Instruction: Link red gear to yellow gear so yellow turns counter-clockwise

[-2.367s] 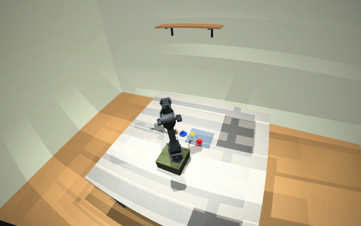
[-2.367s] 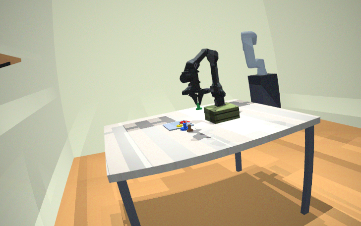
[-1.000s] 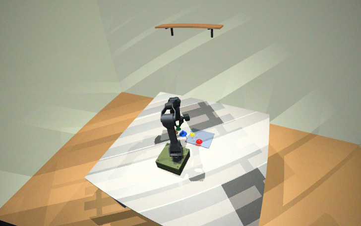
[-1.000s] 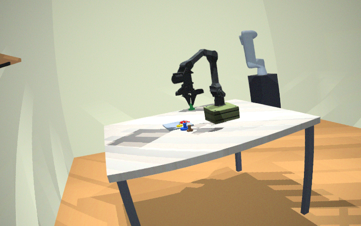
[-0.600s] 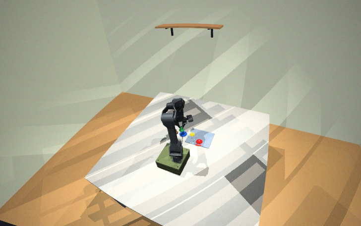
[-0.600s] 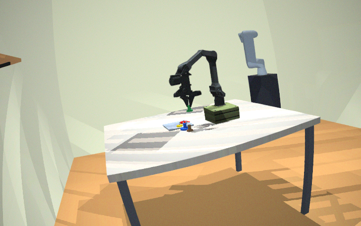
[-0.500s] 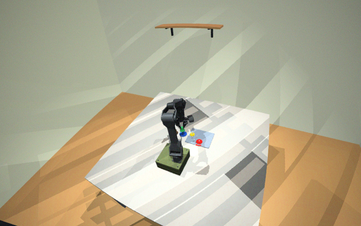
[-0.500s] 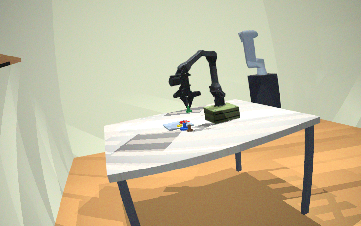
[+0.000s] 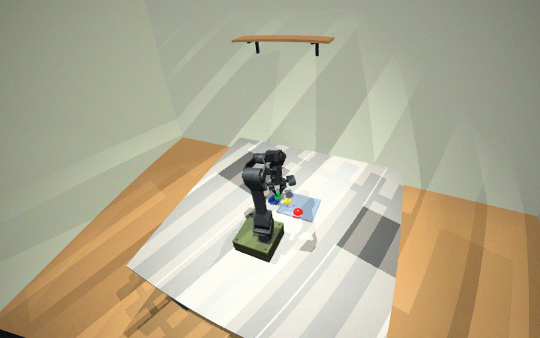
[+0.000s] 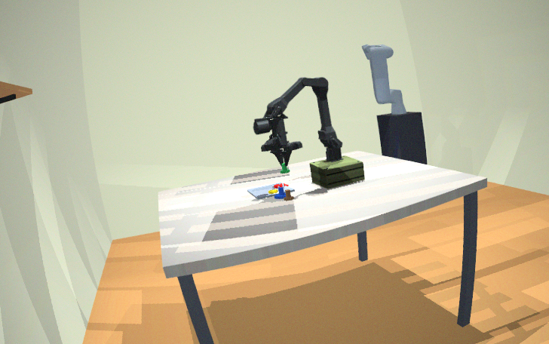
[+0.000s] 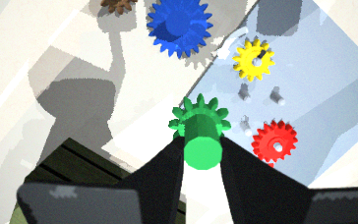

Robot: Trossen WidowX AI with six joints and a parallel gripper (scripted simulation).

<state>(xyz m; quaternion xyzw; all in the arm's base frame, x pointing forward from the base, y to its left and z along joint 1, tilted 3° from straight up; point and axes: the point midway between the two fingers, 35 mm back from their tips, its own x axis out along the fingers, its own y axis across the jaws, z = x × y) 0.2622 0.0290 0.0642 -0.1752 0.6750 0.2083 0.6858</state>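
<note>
The red gear lies 110 mm to the right of my gripper tip and 100 mm below it. From my gripper tip the other things lie so: green gear: 10 mm below; then yellow gear: 100 mm below, 60 mm ahead, 30 mm to the right; then blue gear: 100 mm below, 50 mm to the left, 50 mm ahead.
</note>
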